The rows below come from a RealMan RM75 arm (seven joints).
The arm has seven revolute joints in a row. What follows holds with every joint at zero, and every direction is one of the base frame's. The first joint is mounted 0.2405 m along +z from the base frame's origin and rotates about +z. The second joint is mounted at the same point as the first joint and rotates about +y. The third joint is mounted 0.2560 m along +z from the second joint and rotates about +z. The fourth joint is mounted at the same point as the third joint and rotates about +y. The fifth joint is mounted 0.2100 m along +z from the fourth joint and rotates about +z. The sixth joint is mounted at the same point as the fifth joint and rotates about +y. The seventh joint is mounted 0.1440 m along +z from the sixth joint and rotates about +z. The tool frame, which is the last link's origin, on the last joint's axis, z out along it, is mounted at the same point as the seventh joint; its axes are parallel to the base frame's.
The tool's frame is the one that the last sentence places.
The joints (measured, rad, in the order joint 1, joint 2, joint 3, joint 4, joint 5, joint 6, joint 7), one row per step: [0.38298, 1.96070, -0.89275, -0.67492, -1.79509, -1.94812, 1.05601]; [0.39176, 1.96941, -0.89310, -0.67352, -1.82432, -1.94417, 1.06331]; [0.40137, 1.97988, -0.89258, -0.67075, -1.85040, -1.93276, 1.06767]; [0.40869, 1.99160, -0.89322, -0.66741, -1.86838, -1.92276, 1.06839]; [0.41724, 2.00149, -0.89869, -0.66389, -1.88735, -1.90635, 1.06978]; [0.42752, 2.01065, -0.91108, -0.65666, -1.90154, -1.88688, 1.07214]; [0.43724, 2.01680, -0.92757, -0.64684, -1.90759, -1.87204, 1.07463]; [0.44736, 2.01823, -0.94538, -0.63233, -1.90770, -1.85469, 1.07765]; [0.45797, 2.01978, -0.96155, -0.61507, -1.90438, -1.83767, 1.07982]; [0.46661, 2.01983, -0.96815, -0.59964, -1.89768, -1.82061, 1.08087]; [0.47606, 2.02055, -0.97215, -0.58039, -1.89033, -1.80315, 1.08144]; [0.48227, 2.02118, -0.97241, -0.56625, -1.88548, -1.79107, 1.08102]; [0.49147, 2.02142, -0.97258, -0.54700, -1.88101, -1.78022, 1.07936]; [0.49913, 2.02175, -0.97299, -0.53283, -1.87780, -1.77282, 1.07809]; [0.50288, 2.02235, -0.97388, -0.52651, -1.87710, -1.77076, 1.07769]
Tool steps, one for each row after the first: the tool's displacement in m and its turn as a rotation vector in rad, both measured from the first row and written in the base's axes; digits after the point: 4 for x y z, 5 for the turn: [-0.0009, 0.0000, -0.0053, -0.02390, -0.01589, -0.00189]; [-0.0020, 0.0011, -0.0113, -0.03946, -0.03104, -0.00502]; [-0.0036, 0.0016, -0.0174, -0.05073, -0.03844, -0.00580]; [-0.0049, 0.0028, -0.0237, -0.06172, -0.05360, -0.00681]; [-0.0066, 0.0043, -0.0309, -0.07542, -0.06859, -0.00725]; [-0.0086, 0.0052, -0.0370, -0.09102, -0.07828, -0.00570]; [-0.0098, 0.0066, -0.0420, -0.10332, -0.08778, -0.00807]; [-0.0113, 0.0081, -0.0469, -0.11373, -0.09301, -0.01176]; [-0.0121, 0.0105, -0.0497, -0.11240, -0.09378, -0.01986]; [-0.0130, 0.0128, -0.0530, -0.11085, -0.09140, -0.03090]; [-0.0134, 0.0144, -0.0551, -0.10822, -0.08858, -0.03997]; [-0.0142, 0.0160, -0.0576, -0.10890, -0.08424, -0.04813]; [-0.0151, 0.0172, -0.0595, -0.11016, -0.08099, -0.05285]; [-0.0157, 0.0175, -0.0606, -0.11287, -0.07947, -0.05379]
